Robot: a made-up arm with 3 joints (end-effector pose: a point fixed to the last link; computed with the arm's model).
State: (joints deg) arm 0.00 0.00 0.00
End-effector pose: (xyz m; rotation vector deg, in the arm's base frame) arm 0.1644 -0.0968 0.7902 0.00 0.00 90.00
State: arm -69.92 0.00 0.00
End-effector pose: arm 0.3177 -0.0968 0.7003 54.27 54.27 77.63
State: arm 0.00 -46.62 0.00
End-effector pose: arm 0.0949 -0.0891 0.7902 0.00 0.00 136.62
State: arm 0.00 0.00 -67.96
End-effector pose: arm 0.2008 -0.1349 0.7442 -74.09 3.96 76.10
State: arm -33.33 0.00 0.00
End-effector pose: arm 0.2514 -0.0968 0.7715 26.11 26.11 87.22
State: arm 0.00 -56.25 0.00
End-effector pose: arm 0.0811 -0.0946 0.7902 0.00 0.00 146.25
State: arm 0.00 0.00 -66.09
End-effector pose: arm 0.1994 -0.1334 0.7445 -72.11 3.85 76.80
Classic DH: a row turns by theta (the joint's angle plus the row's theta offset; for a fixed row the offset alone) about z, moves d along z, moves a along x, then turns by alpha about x. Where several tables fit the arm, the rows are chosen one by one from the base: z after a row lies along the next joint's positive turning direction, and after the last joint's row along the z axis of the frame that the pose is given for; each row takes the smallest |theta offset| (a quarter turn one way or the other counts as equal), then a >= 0, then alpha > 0; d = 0 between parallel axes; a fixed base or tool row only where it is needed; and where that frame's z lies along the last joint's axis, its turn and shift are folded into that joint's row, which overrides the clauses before.
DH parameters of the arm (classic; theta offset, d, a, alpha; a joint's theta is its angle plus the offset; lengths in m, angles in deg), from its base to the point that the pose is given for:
base (fixed): 0 0.6356 0.1768 90
joint 1: 0 0.1736 -0.0561 90
joint 2: 48.06 -0.1678 0.0325 91.95
joint 3: 0 0.0839 -0.0604 88.05
tool (fixed): 138.06 -0.0161 0 0

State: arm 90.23 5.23 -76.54
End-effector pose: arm 0.0685 -0.1499 0.6679 -112.50 -53.21 -10.42
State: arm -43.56 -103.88 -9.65
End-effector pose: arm 0.1755 -0.1464 0.8365 -53.94 17.49 -160.44
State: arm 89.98 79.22 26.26
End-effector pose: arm -0.0061 -0.2009 0.6630 6.43 -106.47 25.24
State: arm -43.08 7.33 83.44
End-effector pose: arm 0.3450 -0.1353 0.7916 109.37 17.44 31.63
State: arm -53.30 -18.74 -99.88
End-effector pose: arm 0.2902 -0.1280 0.6742 -65.72 14.92 115.68
